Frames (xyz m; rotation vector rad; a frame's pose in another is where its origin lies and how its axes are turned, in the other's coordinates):
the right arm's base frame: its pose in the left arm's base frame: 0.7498 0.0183 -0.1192 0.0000 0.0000 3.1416
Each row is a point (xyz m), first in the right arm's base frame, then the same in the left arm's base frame.
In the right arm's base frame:
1: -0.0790 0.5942 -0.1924
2: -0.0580 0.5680 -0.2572
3: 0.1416 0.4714 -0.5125
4: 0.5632 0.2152 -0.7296
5: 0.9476 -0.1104 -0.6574
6: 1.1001 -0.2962 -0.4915
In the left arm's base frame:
1: 0.8288 -0.5759 -0.3116
2: 0.8078 -0.5497 -0.3764
3: 0.6082 -0.4531 -0.6317
4: 0.1866 -0.1969 -0.8488
5: -0.1978 0.1287 -0.7766
6: -0.3503 0.3145 -0.6107

